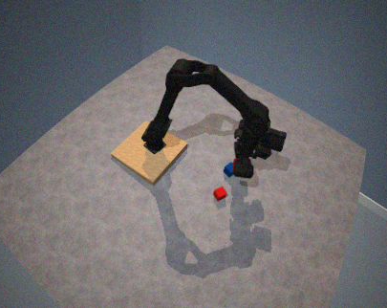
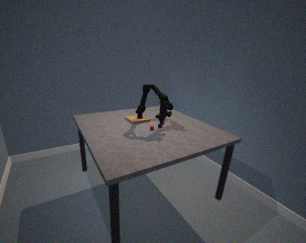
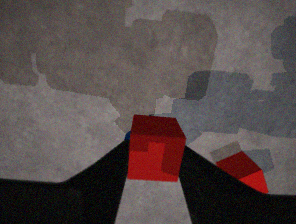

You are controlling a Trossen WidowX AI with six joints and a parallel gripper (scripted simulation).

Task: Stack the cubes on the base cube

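Right now my gripper tip is right at the red cube. Round my gripper tip: blue cube (40 mm below, 20 mm behind, 10 mm to the right).
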